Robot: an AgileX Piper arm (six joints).
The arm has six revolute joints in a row. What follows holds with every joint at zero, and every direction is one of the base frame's.
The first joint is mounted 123 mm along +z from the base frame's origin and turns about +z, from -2.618 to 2.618 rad.
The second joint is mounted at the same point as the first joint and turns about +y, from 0 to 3.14 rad.
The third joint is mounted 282.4 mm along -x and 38.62 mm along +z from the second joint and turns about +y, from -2.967 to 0 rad.
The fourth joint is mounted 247.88 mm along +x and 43.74 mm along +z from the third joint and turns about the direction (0.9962, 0, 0.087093), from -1.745 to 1.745 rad.
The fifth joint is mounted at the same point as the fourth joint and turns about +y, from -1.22 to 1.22 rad.
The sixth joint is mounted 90.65 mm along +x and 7.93 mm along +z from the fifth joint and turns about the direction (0.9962, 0, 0.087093), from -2.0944 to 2.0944 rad.
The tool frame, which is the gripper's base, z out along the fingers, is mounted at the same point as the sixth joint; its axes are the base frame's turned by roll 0, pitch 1.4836 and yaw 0 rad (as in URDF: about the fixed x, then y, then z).
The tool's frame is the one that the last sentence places.
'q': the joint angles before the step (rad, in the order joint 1, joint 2, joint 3, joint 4, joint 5, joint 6). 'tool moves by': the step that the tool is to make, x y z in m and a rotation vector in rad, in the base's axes. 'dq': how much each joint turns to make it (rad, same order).
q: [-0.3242, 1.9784, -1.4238, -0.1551, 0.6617, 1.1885]
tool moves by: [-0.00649, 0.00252, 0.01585, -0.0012, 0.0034, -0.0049]
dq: [0.0019, -0.0421, -0.0001, 0.0009, 0.0456, 0.0000]
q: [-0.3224, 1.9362, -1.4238, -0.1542, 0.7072, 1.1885]
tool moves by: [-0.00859, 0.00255, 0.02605, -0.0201, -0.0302, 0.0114]
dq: [0.0000, -0.0665, -0.0001, 0.0001, 0.0302, -0.0176]
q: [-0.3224, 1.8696, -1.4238, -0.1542, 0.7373, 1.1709]
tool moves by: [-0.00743, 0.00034, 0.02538, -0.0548, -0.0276, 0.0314]
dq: [0.0000, -0.0571, -0.0108, -0.0296, 0.0213, -0.0291]
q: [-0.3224, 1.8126, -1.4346, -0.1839, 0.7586, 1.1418]
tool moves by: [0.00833, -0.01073, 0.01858, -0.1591, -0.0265, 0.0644]
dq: [0.0000, 0.0084, -0.0633, -0.1337, -0.0263, -0.0281]
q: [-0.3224, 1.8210, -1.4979, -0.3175, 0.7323, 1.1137]
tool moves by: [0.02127, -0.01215, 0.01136, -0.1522, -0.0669, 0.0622]
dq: [0.0000, 0.0537, -0.0877, -0.1308, -0.0846, -0.0039]
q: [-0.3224, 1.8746, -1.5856, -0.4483, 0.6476, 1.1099]
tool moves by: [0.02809, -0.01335, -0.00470, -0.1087, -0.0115, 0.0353]
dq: [0.0000, 0.1067, -0.1237, -0.1044, -0.0323, 0.0000]
